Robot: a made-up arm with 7 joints. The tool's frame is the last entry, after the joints. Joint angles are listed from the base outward. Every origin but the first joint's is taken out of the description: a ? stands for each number. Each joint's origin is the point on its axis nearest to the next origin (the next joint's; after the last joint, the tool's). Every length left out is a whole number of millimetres.
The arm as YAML. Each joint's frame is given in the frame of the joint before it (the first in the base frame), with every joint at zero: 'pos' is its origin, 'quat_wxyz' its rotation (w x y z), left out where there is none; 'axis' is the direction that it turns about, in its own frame. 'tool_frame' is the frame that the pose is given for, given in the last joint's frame.
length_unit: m
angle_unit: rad
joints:
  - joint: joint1
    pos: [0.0, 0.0, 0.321]
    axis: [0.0, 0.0, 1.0]
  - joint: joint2
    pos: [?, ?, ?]
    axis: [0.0, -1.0, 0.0]
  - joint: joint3
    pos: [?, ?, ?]
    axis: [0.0, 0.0, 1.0]
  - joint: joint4
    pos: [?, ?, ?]
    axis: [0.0, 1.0, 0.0]
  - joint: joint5
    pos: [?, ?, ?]
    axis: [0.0, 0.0, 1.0]
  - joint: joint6
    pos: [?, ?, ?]
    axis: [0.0, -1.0, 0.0]
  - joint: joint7
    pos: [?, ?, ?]
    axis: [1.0, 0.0, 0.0]
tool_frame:
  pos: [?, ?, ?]
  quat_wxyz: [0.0, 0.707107, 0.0, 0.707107]
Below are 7 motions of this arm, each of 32 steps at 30 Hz.
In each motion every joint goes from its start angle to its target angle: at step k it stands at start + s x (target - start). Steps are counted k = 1, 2, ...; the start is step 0. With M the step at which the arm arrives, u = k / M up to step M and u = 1 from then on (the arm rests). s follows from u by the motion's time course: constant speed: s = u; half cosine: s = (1 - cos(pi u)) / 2; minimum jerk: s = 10 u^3 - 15 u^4 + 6 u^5.
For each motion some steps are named. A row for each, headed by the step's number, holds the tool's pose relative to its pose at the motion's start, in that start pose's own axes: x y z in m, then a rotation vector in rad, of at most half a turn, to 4 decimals.
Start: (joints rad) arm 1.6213 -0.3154 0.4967 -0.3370 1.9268 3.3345 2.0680
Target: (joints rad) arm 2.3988 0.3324 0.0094 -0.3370 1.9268 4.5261 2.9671
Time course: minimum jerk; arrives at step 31
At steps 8, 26, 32:
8: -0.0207 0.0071 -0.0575 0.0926 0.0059 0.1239
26: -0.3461 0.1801 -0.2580 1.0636 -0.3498 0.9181
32: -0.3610 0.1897 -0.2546 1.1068 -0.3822 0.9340

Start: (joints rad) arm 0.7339 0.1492 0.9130 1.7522 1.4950 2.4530 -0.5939
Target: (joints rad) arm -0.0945 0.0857 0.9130 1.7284 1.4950 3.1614 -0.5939
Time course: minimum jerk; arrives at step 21
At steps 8, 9, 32:
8: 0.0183 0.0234 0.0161 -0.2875 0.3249 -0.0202
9: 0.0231 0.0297 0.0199 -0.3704 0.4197 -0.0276
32: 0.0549 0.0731 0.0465 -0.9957 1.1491 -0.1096

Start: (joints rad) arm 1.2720 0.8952 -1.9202 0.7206 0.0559 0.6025 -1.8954
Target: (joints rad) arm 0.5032 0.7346 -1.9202 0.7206 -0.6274 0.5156 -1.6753
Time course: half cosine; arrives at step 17
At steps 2, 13, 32:
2: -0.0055 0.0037 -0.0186 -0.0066 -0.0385 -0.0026
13: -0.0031 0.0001 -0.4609 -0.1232 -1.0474 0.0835
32: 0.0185 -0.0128 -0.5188 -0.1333 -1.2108 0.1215

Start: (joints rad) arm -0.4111 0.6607 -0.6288 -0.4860 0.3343 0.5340 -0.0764
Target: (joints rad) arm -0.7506 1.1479 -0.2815 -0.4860 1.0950 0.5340 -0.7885
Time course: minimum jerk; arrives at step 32
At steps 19, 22, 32:
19: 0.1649 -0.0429 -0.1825 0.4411 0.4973 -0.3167
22: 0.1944 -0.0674 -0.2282 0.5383 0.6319 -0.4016
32: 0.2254 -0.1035 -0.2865 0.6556 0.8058 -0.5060

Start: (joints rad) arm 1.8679 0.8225 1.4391 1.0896 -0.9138 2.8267 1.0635
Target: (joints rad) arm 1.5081 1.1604 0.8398 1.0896 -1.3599 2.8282 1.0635
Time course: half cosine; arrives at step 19
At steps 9, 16, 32:
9: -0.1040 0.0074 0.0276 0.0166 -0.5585 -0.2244
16: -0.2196 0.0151 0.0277 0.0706 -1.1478 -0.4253
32: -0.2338 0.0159 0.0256 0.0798 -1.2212 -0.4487

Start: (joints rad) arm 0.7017 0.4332 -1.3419 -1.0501 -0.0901 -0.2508 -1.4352
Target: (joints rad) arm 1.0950 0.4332 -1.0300 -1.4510 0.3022 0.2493 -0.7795
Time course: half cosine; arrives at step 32
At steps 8, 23, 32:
8: -0.0331 -0.0081 -0.0053 -0.0801 0.1325 0.1641
23: -0.1995 -0.0973 -0.0065 -0.3936 0.7186 1.0102
32: -0.2415 -0.1381 -0.0003 -0.4748 0.8740 1.2510

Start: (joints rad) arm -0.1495 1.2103 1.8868 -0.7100 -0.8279 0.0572 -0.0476
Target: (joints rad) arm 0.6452 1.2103 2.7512 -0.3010 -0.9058 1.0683 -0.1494
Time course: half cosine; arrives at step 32
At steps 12, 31, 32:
12: 0.0340 0.1236 -0.0622 0.2613 0.2829 0.1831
31: 0.0003 0.3667 -0.1976 0.7763 1.0532 0.7247
32: -0.0001 0.3674 -0.1980 0.7779 1.0560 0.7271

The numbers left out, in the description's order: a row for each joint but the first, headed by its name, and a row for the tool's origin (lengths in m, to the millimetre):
joint2: 0.0 -0.044 0.0
joint3: 0.0 0.0 0.428
joint4: 0.031 0.069 0.0
joint5: -0.018 0.0 0.31
joint6: 0.0 -0.09 0.0
joint7: 0.014 0.0 0.103
tool: 0.0 0.0 0.0

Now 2 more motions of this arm.
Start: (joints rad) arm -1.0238 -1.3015 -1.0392 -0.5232 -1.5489 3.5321 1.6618
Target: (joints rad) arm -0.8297 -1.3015 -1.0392 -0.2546 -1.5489 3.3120 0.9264
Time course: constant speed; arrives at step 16
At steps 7, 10, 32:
7: 0.0183 0.0289 0.0208 -0.0741 0.0476 -0.2898
10: 0.0269 0.0406 0.0304 -0.1090 0.0591 -0.4118
32: 0.0455 0.0629 0.0506 -0.1815 0.0654 -0.6520

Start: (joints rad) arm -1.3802 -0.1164 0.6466 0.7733 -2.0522 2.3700 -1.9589
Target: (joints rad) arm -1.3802 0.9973 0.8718 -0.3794 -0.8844 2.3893 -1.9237
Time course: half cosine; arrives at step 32
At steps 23, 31, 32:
23: -0.4556 0.4207 -0.4911 -0.0816 -1.7656 -0.6870
31: -0.4092 0.5453 -0.5874 -0.4106 -2.1129 -0.8182
32: -0.4083 0.5468 -0.5885 -0.4158 -2.1170 -0.8198

